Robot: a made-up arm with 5 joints.
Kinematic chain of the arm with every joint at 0, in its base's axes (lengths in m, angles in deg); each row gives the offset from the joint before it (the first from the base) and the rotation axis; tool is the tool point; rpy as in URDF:
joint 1: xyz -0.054 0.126 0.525 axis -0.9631 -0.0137 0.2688
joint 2: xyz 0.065 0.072 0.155 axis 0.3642 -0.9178 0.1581
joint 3: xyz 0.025 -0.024 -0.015 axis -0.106 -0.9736 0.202
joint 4: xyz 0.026 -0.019 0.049 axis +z
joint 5: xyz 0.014 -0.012 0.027 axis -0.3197 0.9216 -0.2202
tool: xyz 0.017 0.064 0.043 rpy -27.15 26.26 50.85
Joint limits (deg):
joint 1: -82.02..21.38
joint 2: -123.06..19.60
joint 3: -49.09..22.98
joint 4: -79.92..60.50
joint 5: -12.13..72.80
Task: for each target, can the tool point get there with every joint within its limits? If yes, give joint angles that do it. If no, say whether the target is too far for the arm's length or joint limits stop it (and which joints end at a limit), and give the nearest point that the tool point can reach.
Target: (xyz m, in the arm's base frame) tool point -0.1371 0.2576 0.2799
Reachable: no: joint limits stop it (at a limit: joint 1, joint 3) | nearest point -0.0470 0.0506 0.4605 | short by 0.289 m
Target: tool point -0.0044 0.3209 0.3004
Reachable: no: joint limits stop it (at a limit: joint 1, joint 2) | nearest point 0.0459 0.2335 0.5571 | short by 0.276 m
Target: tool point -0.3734 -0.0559 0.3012
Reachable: no: too far | nearest point -0.0916 -0.0160 0.4656 | short by 0.329 m
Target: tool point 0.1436 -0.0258 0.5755
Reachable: yes | joints -63.56 1.54 -43.50 -29.19 45.86
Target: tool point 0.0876 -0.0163 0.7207
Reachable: yes | joints -54.45 5.34 -8.13 33.19 46.59
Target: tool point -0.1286 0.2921 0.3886
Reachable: no: joint limits stop it (at a limit: joint 1, joint 2) | nearest point 0.0076 0.2107 0.5665 | short by 0.238 m
